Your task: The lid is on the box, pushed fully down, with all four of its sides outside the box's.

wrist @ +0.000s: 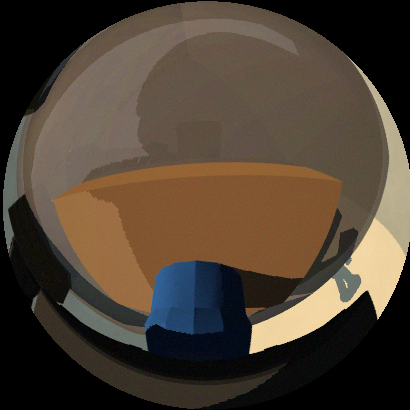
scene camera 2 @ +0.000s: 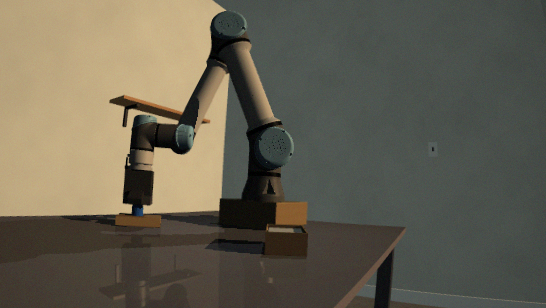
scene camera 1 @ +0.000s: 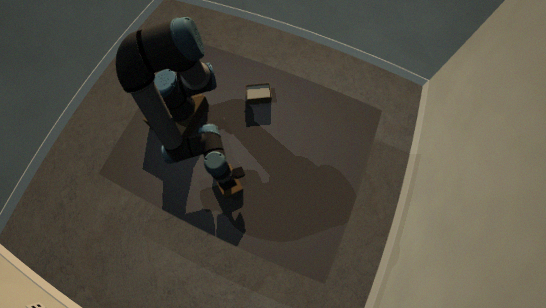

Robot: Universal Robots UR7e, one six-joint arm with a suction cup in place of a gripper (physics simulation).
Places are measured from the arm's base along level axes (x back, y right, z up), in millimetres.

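Where they show: hand at its tool point: (wrist: 198, 266) (scene camera 2: 137, 219); arm's base at its link origin: (scene camera 2: 262, 200) (scene camera 1: 180, 107).
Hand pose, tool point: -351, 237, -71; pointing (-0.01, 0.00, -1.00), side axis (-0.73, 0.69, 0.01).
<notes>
Things, the pixels of their top centre, and the offset from my tool point, as dx, dy, dz. Level surfaces: height alone.
- orange-brown lid at its top centre: (wrist: 182, 289) (scene camera 2: 139, 215) (scene camera 1: 227, 180) +6, -4, +13
- brown box at its top centre: (scene camera 2: 285, 228) (scene camera 1: 258, 90) +39, -475, +32
- dark table at its surface level: dz -16
The orange-brown lid (scene camera 1: 232, 190) (scene camera 2: 150, 221) (wrist: 215, 220) lies flat on the table, its top face up, apart from the box. My gripper, a blue suction cup (scene camera 2: 137, 210) (wrist: 195, 295), points straight down and touches the lid's top face; it holds the lid by suction. In scene camera 1 the wrist hides the cup and part of the lid. The brown box (scene camera 1: 258, 101) (scene camera 2: 286, 243) stands upright and open on the table, with its pale inside showing between thin walls. It is nearer to scene camera 2 than the lid is, and to the right there.
The arm stands on a brown base block (scene camera 1: 201, 104) (scene camera 2: 247, 214) on the dark table (scene camera 1: 320, 135) (scene camera 2: 220, 280), behind the box in scene camera 2. A wooden shelf (scene camera 2: 150, 107) shows beyond the wrist. The table's right edge runs past the box.
</notes>
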